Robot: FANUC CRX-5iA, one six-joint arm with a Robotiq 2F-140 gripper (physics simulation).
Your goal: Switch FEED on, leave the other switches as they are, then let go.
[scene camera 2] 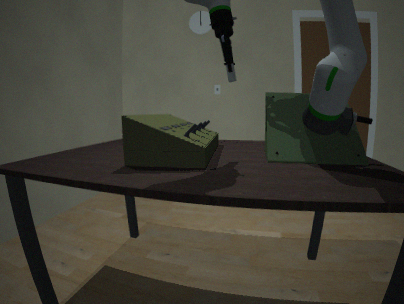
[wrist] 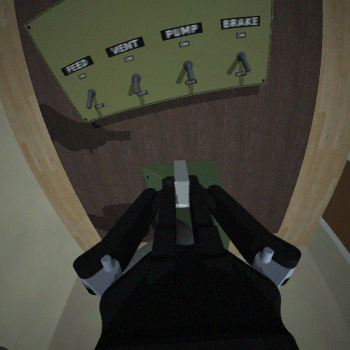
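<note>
The olive switch box stands on the table, with its sloped panel carrying FEED, VENT, PUMP and BRAKE. In the wrist view the FEED switch is at the left end, its lever leaning toward the lower panel edge, away from its ON mark. The VENT switch, PUMP switch and BRAKE switch also lean toward that lower edge. My gripper is shut, with nothing between its fingertips. It hangs high above the table, up and to the right of the box in the scene view, touching no switch.
A green block with a sloped face stands on the dark table, to the right of the switch box in the scene view. The white arm stands in front of its right part. A wall and a door are behind.
</note>
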